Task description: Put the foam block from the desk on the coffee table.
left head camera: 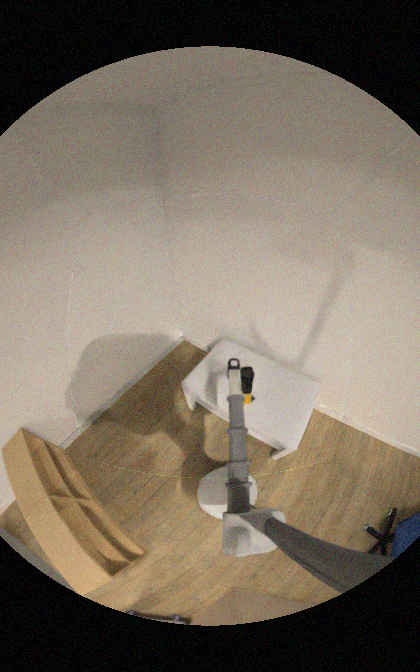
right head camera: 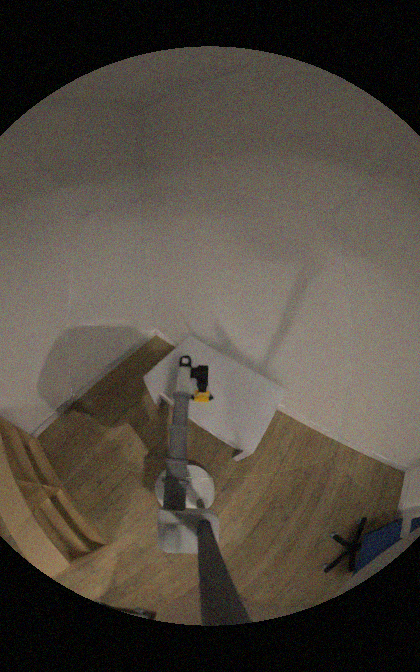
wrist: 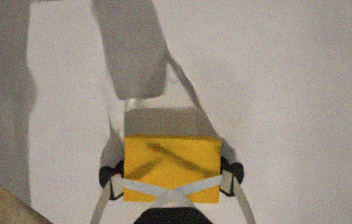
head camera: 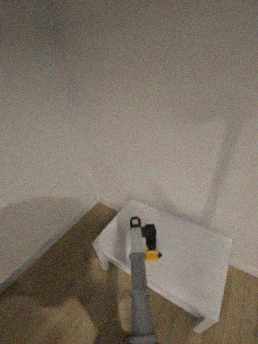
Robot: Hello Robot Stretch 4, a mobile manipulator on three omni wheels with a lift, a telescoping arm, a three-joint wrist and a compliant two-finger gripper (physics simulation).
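Places are measured from the robot's base along level axes (x up, y left, z back), in metres.
Where they show: gripper, fingertip midpoint: (wrist: 172, 170) (head camera: 150, 257).
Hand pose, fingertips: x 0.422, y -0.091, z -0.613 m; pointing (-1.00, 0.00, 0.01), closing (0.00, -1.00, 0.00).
After its pixels a point has its place.
The yellow foam block (head camera: 151, 255) @(y -0.093, x 0.468, z -0.607 m) (left head camera: 247, 399) (right head camera: 202, 396) (wrist: 171, 157) @(y -0.090, x 0.468, z -0.636 m) is between the two fingertips of my gripper (wrist: 172, 170) @(y -0.091, x 0.422, z -0.613 m), which is shut on it from both sides. The block is level and over the white coffee table (head camera: 190, 270) @(y -0.334, x 0.422, z -0.509 m) (left head camera: 285, 410) (right head camera: 240, 400) (wrist: 295, 100) @(y -0.240, x 0.423, z -0.692 m), inside its edges. In the wrist view the block's shadow on the table top meets its far edge, so it is very low over the top or touching it. Its underside is hidden, so I cannot tell which. The desk cannot be made out in these views.
Walls stand close behind the coffee table and to its left. A wooden shelf unit (left head camera: 37, 505) (right head camera: 25, 540) is at the lower left. A blue thing (left head camera: 407, 535) (right head camera: 380, 545) with a black star base is at the lower right. A white round disc (left head camera: 210, 495) is below my arm.
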